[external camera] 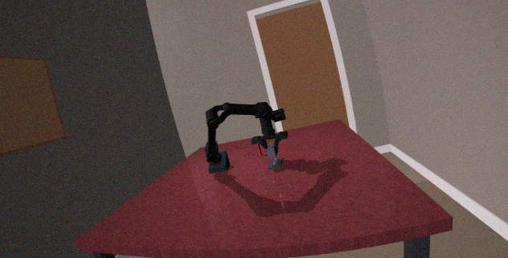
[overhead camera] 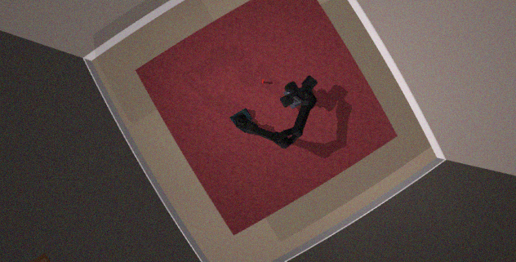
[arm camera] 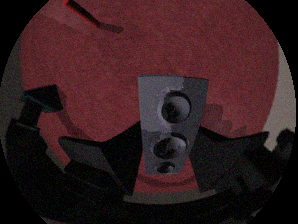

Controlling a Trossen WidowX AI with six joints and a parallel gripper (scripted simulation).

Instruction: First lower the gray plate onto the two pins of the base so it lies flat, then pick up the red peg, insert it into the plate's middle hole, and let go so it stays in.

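My gripper tip is 5 cm above the base. From my gripper tip the other things lie so: red peg (11 cm behind, 18 cm to the left, 2 cm below); gray plate (3 cm above).
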